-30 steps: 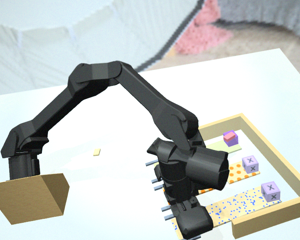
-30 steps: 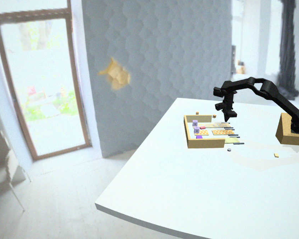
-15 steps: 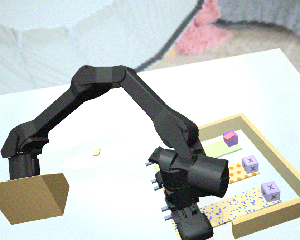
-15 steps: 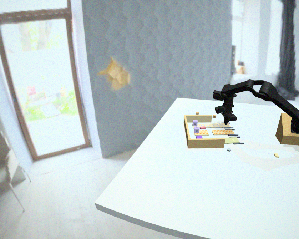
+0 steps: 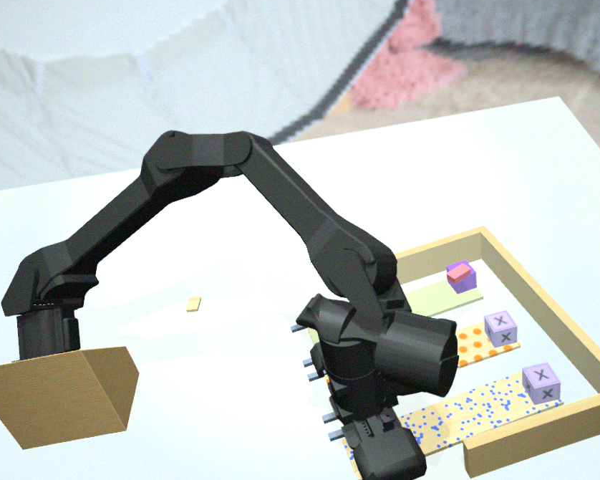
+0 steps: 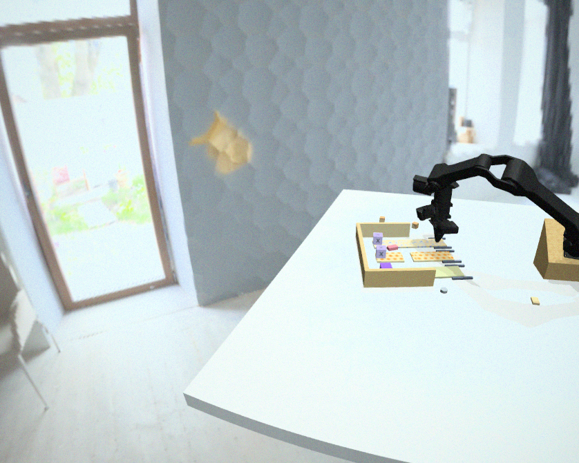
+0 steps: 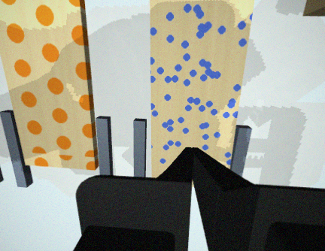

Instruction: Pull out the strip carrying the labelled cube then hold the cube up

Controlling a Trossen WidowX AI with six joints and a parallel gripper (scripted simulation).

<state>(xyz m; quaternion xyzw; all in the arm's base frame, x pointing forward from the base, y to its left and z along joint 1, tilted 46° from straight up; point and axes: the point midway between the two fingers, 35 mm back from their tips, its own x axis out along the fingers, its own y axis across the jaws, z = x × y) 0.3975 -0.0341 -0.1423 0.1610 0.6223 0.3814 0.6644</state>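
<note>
My gripper tip is 90 mm short of the blue-dotted strip and 30 mm to the right of it. Also, from my gripper tip: pink block 140 mm ahead, 210 mm to the left, 60 mm above; then orange-dotted strip 20 mm ahead, 110 mm to the left.
</note>
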